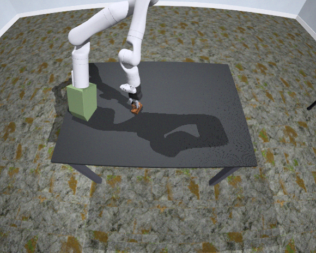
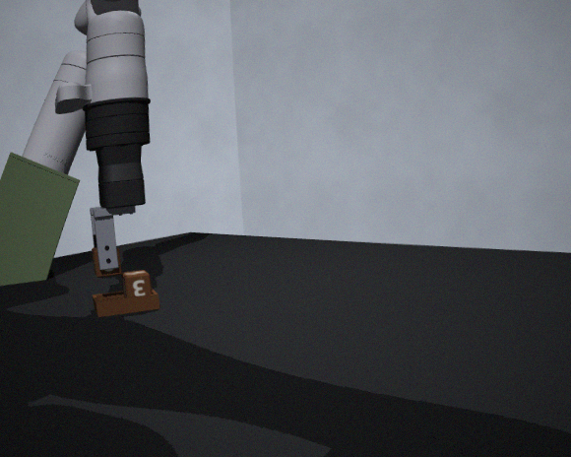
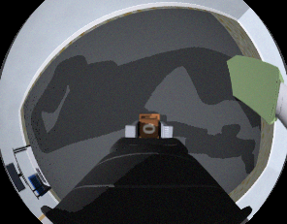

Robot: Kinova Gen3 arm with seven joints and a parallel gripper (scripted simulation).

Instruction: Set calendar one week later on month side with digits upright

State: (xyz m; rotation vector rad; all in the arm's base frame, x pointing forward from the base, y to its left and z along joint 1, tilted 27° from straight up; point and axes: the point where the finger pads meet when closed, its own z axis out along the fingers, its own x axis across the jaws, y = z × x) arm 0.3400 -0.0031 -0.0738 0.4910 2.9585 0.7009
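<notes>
The cube lies 1 cm ahead of my hand, 3 cm to the left of it and 4 cm below it. From my hand the other things lie so: brown calendar tray 2 cm to the left, 6 cm below.
</notes>
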